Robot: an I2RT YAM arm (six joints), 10 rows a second.
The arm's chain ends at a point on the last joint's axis. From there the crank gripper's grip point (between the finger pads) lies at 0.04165 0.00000 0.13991 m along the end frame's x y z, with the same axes.
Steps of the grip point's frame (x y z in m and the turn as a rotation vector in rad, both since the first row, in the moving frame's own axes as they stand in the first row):
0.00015, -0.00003, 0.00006, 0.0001, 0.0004, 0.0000
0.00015, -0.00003, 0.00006, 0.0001, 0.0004, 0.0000
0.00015, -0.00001, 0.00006, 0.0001, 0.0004, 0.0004
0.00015, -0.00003, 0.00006, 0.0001, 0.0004, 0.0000
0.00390, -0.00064, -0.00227, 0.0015, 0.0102, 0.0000
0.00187, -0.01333, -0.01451, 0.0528, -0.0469, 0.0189
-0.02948, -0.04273, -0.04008, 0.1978, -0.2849, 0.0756
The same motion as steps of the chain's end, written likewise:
0.00009, -0.00002, 0.00008, 0.0001, 0.0004, 0.0000
0.00009, -0.00002, 0.00008, 0.0001, 0.0004, 0.0000
0.00009, -0.00001, 0.00008, 0.0001, 0.0004, 0.0004
0.00009, -0.00002, 0.00008, 0.0001, 0.0004, 0.0000
0.00248, -0.00043, -0.00184, 0.0015, 0.0102, 0.0000
0.00841, -0.00662, -0.01613, 0.0528, -0.0469, 0.0189
0.01030, -0.01606, -0.04368, 0.1978, -0.2849, 0.0756

